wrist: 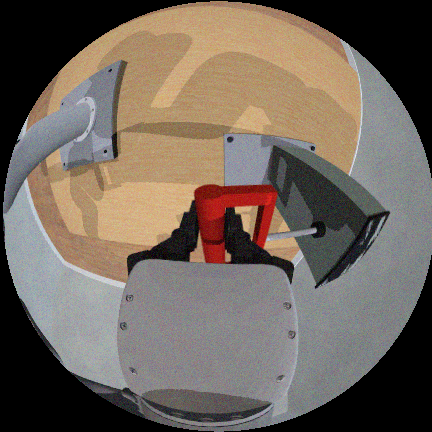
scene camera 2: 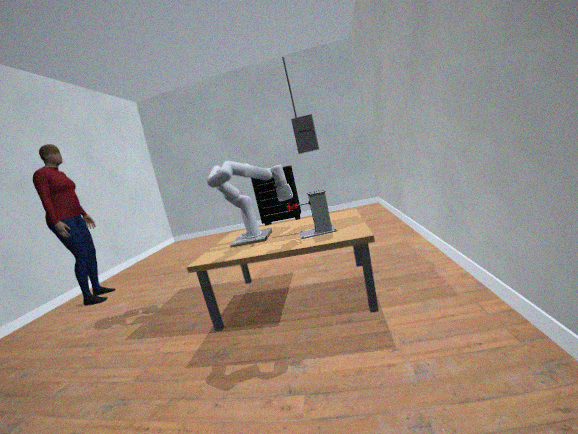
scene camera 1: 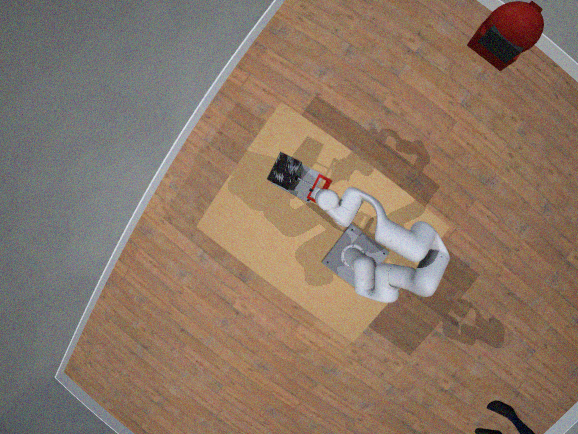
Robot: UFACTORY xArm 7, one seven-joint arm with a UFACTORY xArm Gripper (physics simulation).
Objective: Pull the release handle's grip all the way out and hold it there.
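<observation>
The release handle (scene camera 1: 323, 179) (scene camera 2: 292, 206) (wrist: 260, 196) is a red rectangular frame with a thick round grip bar. In the wrist view a thin grey rod (wrist: 295, 234) runs from the frame to a black collar on the face of the grey upright housing (scene camera 2: 320, 212) (wrist: 320, 205). A stretch of rod shows between frame and housing. My gripper (wrist: 212, 211) is shut on the grip bar, one black finger on each side of it. In scene camera 1 the arm's wrist covers the fingers and part of the grip.
The housing stands on a grey base plate (wrist: 245, 155) on the wooden table (scene camera 1: 240, 220) (scene camera 2: 345, 237). The arm's own base plate (scene camera 1: 340, 252) (scene camera 2: 240, 241) (wrist: 102, 85) is on the same table. A person (scene camera 2: 57, 200) stands beyond the table. A grey box (scene camera 2: 305, 134) hangs above.
</observation>
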